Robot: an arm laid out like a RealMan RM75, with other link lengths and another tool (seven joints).
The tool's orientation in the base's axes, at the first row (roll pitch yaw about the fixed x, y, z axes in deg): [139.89 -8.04 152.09]
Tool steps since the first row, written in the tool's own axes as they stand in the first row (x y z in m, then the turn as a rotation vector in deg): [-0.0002 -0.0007 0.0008 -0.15 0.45 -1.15]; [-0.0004 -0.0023 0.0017 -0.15 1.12 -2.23]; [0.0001 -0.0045 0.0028 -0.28 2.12 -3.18]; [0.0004 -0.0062 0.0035 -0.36 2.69 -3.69]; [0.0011 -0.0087 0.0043 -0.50 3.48 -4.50]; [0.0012 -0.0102 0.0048 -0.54 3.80 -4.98]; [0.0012 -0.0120 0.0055 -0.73 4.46 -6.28]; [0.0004 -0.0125 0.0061 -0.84 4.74 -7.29]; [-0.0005 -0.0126 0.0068 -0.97 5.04 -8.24]
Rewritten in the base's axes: [0.0000 0.0000 -0.0011 0.09 -0.50 1.14]; [-0.0003 -0.0006 -0.0028 0.16 -0.74 2.38]; [-0.0015 -0.0011 -0.0050 0.51 -0.76 3.72]; [-0.0023 -0.0016 -0.0065 0.73 -0.75 4.46]; [-0.0039 -0.0023 -0.0087 1.03 -0.81 5.56]; [-0.0045 -0.0029 -0.0100 1.10 -0.93 6.12]; [-0.0052 -0.0036 -0.0117 1.29 -1.40 7.50]; [-0.0046 -0.0040 -0.0125 1.30 -1.90 8.43]; [-0.0037 -0.0040 -0.0133 1.35 -2.36 9.32]
